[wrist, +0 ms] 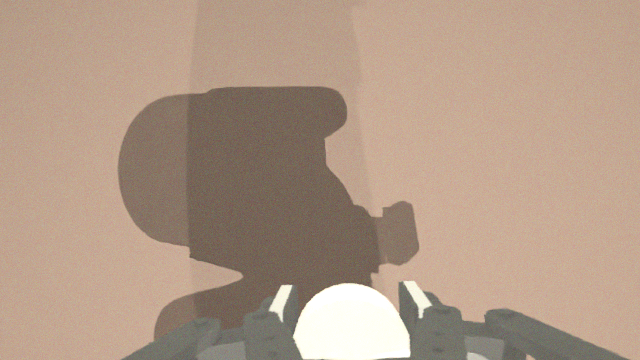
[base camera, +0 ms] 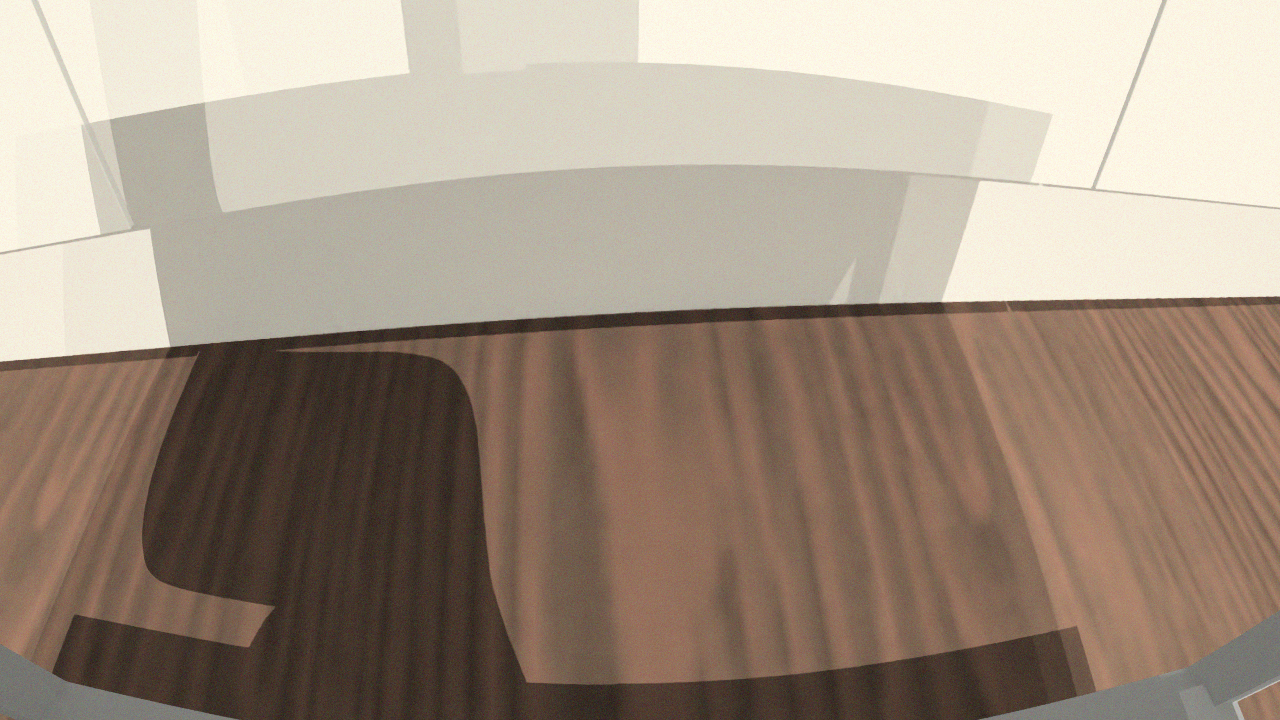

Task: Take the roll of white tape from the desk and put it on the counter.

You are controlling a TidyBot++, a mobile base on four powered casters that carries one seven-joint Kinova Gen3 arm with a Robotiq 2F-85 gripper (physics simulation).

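Frame: origin at the arm's base, x ahead, y left, z up, level; metres.
Seen in the pictures: gripper, between the fingertips: (wrist: 348, 304).
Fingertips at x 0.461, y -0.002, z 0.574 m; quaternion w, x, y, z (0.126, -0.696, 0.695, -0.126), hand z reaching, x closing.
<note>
A point is followed by its place in that frame.
The roll of white tape (wrist: 352, 322) @[y -0.003, x 0.453, z 0.597 m] shows at the bottom of the wrist view as a bright white rounded shape. My gripper (wrist: 348, 304) @[y -0.002, x 0.461, z 0.574 m] is shut on it, with one finger on each side. The brown counter top (wrist: 500, 150) @[y -0.118, x 0.564, z 0.513 m] fills the wrist view behind the roll. The dark shadow of the arm and gripper falls on this surface. The height of the roll above the counter is hard to tell. The gripper and the roll do not show in the base camera view.
In the base camera view, white cabinet fronts (base camera: 1118, 241) @[y -0.417, x 0.505, z -0.330 m] stand across the top, close ahead of the base. The brown wood floor (base camera: 805, 501) @[y -0.101, x 0.322, z -0.397 m] runs up to them, with shadows across both. The grey rim of the base (base camera: 1199, 685) @[y -0.226, x 0.141, z -0.281 m] shows at the bottom corners.
</note>
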